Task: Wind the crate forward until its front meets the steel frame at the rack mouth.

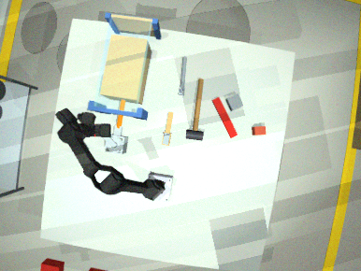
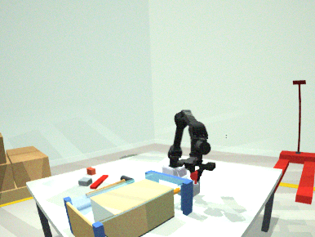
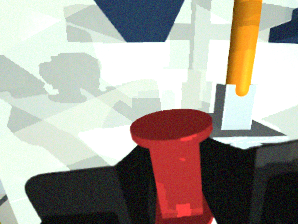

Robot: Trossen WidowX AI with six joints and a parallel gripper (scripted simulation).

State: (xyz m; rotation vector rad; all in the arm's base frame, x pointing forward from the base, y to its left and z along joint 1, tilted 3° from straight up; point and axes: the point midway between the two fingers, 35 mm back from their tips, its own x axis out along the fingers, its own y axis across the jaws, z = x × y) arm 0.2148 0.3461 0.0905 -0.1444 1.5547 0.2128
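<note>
The winch handle lies 30 mm to the right of my gripper tip, 20 mm behind it and 10 mm below it. The rest, counted from my gripper tip: winch: 100 mm to the right, 80 mm below, 70 mm behind; then red grip: 20 mm above; then blue frame: 110 mm ahead, 80 mm to the right, 10 mm below.
</note>
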